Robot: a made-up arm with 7 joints.
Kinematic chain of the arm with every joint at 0, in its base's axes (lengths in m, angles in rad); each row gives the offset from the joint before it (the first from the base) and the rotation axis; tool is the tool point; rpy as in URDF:
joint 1: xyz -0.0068 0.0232 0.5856 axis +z
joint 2: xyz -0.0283 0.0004 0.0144 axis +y
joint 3: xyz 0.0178 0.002 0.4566 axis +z
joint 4: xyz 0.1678 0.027 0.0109 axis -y
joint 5: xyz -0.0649 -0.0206 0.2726 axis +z
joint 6: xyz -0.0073 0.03 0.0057 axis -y
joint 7: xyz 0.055 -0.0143 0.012 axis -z
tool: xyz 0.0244 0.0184 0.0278 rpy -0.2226 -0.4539 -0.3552
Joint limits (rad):
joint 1: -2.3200..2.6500
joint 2: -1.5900..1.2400
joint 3: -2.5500..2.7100
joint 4: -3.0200..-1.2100
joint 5: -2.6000..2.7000
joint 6: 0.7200..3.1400
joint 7: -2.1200..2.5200
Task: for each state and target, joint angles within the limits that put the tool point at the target. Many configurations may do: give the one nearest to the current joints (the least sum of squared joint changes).
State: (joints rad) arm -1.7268 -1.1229 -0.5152 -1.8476 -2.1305 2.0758 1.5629
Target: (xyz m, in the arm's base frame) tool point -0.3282 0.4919 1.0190
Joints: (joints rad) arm -1.6055 -1.4988 -0.8940 -1.7000 -2.1220 2.0240 1.5693
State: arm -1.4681 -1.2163 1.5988 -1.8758 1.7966 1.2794 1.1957
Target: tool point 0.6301 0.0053 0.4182
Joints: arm -2.2772 -1.5900 1.9593 -1.9870 1.7991 1.2085 1.1731
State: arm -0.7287 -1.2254 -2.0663 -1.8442 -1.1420 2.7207 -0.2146
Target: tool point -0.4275 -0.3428 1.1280
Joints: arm -0.2061 -0.6711 -1.6486 -1.3999 -0.9464 2.5103 -0.1109
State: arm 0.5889 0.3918 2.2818 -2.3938 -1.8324 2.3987 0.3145
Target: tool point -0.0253 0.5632 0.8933
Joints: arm 0.4749 0.8763 1.5471 -1.9034 -1.7339 2.1691 0.3664
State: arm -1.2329 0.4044 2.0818 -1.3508 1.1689 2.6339 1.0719
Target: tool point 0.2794 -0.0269 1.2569
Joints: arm -1.4597 0.6334 2.6268 -1.4555 1.2359 2.9124 1.1304
